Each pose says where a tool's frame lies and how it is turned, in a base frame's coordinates. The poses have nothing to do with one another.
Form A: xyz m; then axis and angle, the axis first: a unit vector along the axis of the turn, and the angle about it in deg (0 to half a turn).
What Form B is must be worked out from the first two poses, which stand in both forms.
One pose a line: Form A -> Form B
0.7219 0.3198 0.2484 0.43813 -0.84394 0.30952 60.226 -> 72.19 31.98 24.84 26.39 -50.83 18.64
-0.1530 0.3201 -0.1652 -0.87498 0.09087 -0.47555 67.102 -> -15.30 32.01 -16.52 -58.71 6.10 -31.91
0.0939 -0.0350 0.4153 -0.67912 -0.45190 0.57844 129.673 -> 9.39 -3.50 41.53 -88.06 -58.60 75.01
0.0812 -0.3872 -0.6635 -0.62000 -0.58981 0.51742 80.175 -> 8.12 -38.72 -66.35 -49.71 -47.29 41.48
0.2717 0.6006 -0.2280 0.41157 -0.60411 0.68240 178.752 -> 27.17 60.06 -22.80 73.57 -107.99 121.98
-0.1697 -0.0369 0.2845 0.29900 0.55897 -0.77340 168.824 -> -16.97 -3.69 28.45 50.48 94.37 -130.57
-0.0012 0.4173 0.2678 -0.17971 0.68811 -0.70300 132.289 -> -0.12 41.73 26.78 -23.77 91.03 -93.00
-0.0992 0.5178 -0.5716 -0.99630 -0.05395 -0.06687 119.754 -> -9.92 51.78 -57.16 -119.31 -6.46 -8.01
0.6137 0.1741 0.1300 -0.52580 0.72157 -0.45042 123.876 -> 61.37 17.41 13.00 -65.13 89.38 -55.80
